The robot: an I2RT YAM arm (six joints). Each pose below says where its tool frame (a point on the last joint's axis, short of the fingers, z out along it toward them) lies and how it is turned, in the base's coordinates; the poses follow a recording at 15 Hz.
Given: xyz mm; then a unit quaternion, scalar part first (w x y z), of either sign.
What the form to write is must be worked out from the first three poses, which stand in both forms.
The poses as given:
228 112 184 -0.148 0.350 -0.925 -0.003
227 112 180 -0.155 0.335 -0.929 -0.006
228 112 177 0.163 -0.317 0.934 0.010
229 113 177 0.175 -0.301 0.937 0.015
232 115 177 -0.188 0.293 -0.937 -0.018
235 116 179 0.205 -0.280 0.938 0.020
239 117 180 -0.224 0.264 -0.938 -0.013
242 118 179 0.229 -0.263 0.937 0.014
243 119 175 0.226 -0.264 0.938 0.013
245 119 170 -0.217 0.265 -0.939 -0.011
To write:
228 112 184 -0.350 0.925 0.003 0.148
227 112 180 -0.335 0.929 0.006 0.155
228 112 177 -0.317 0.934 0.010 0.163
229 113 177 -0.301 0.937 0.015 0.175
232 115 177 -0.293 0.937 0.018 0.188
235 116 179 -0.280 0.938 0.020 0.205
239 117 180 -0.264 0.938 0.013 0.224
242 118 179 -0.263 0.937 0.014 0.229
243 119 175 -0.264 0.938 0.013 0.226
245 119 170 -0.265 0.939 0.011 0.217

